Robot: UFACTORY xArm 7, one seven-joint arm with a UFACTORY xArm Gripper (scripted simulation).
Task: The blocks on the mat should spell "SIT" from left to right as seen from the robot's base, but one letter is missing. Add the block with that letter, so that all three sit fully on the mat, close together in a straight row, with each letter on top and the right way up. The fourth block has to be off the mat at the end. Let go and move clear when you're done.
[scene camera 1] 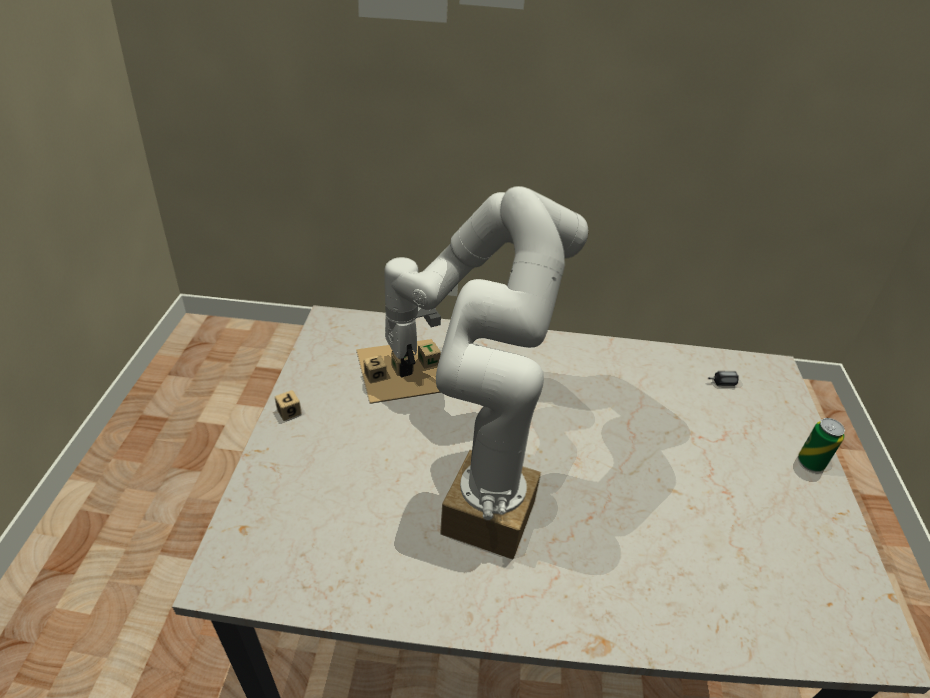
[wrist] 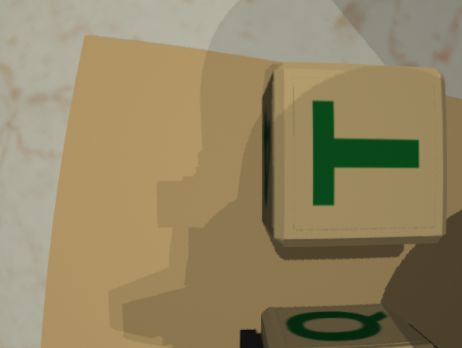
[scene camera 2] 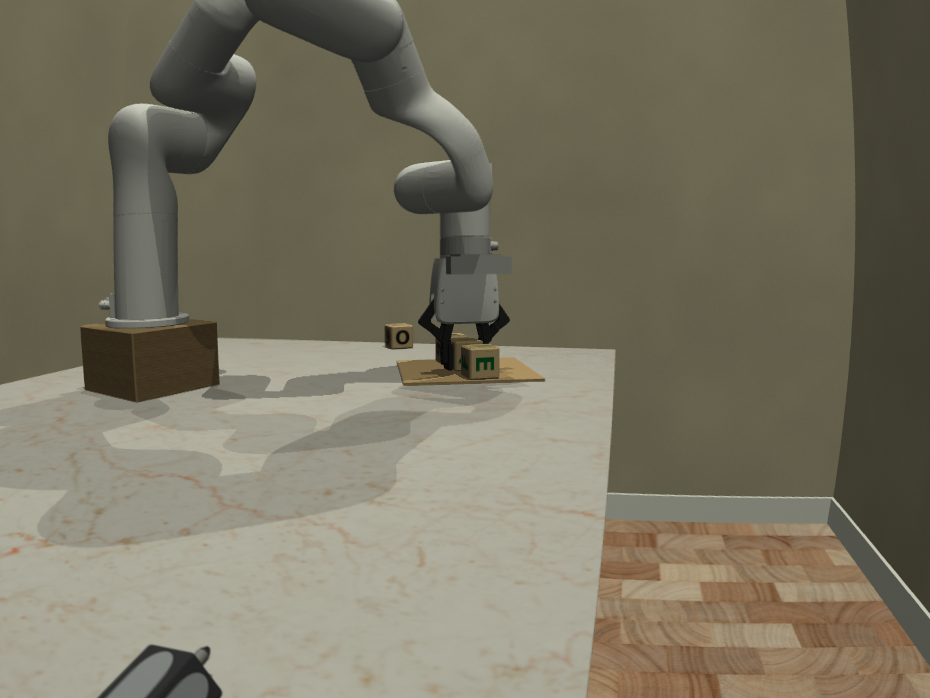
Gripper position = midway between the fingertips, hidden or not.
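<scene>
There's a tan mat here, which I can see at (scene camera 1: 423, 381), at (scene camera 2: 413, 372) and in the wrist view too, at (wrist: 157, 228). My gripper shows at (scene camera 2: 464, 368) and again at (scene camera 1: 402, 368), and then there's a T block (scene camera 2: 478, 361).
</scene>
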